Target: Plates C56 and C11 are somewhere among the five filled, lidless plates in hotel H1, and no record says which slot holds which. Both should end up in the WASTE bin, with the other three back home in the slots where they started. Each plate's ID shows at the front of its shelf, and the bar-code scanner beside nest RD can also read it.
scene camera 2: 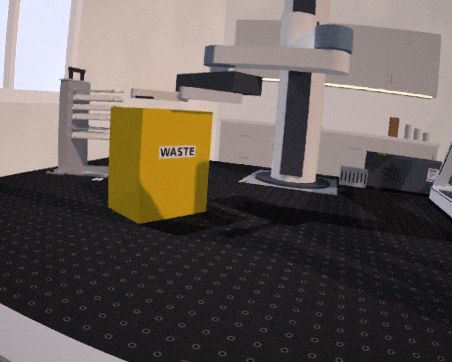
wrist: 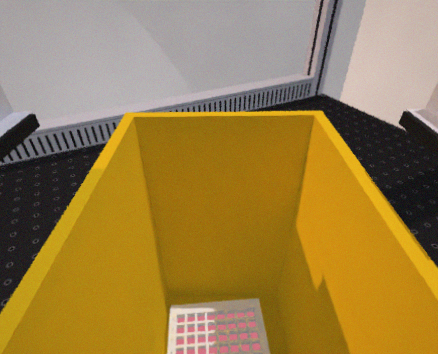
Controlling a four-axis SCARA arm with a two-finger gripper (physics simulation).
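Where they show: gripper, fingertip midpoint: [scene camera 2: 153, 92] [wrist: 218, 98]; arm's base, origin of the base link: [scene camera 2: 292, 184].
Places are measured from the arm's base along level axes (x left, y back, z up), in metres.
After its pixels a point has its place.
Observation:
The yellow WASTE bin [scene camera 2: 172, 175] {y -0.583, x -0.151, z 0.094 m} [wrist: 225, 200] {y -0.615, x -0.234, z 0.146 m} stands left of centre in the scene view, its open top facing the wrist camera. A white plate [wrist: 173, 330] {y -0.600, x -0.177, z 0.033 m} with pink-filled wells is low inside the bin, partly cut off by the wrist view's lower edge; its ID cannot be read. My gripper [scene camera 2: 159, 95] {y -0.571, x -0.207, z 0.243 m} [wrist: 218, 98] {y -0.571, x -0.207, z 0.243 m} is over the bin with its fingers wide apart and no plate between them. Hotel H1 [scene camera 2: 66, 125] {y -0.386, x -0.609, z 0.156 m} stands behind the bin at the left, with light shelves or plates [scene camera 2: 95, 116] {y -0.340, x -0.535, z 0.184 m} partly hidden by the bin. Their IDs are not readable.
The arm column [scene camera 2: 300, 125] {y -0.077, x 0.015, z 0.197 m} stands right of the bin. A slotted grey block [scene camera 2: 353, 176] {y 0.044, x 0.202, z 0.046 m} and a dark box [scene camera 2: 380, 172] {y 0.034, x 0.291, z 0.073 m} are at the right, with a white device [scene camera 2: 444, 192] {y -0.136, x 0.469, z 0.062 m} at the edge. A slotted grey strip [wrist: 220, 106] {y -1.004, x -0.426, z 0.036 m} runs behind the bin.

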